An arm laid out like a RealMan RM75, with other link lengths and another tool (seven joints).
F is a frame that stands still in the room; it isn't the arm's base.
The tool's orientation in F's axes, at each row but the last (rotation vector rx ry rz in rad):
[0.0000 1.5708 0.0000]
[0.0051 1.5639 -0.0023]
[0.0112 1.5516 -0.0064]
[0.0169 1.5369 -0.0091]
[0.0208 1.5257 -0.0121]
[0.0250 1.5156 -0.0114]
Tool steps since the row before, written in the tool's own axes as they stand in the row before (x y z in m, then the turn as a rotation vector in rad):
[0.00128 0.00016 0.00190 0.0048 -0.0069 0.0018]
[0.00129 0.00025 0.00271 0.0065 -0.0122 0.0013]
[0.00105 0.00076 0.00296 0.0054 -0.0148 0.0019]
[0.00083 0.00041 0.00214 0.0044 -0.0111 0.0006]
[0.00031 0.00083 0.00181 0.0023 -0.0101 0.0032]
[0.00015 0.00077 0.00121 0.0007 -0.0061 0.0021]
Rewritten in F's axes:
[0.00190 0.00016 -0.00128 0.0018 -0.0069 -0.0048]
[0.00272 0.00024 -0.00127 0.0013 -0.0122 -0.0065]
[0.00299 0.00073 -0.00099 0.0018 -0.0148 -0.0054]
[0.00217 0.00038 -0.00076 0.0006 -0.0111 -0.0044]
[0.00184 0.00079 -0.00022 0.0031 -0.0102 -0.0022]
[0.00123 0.00074 -0.00008 0.0020 -0.0061 -0.0006]

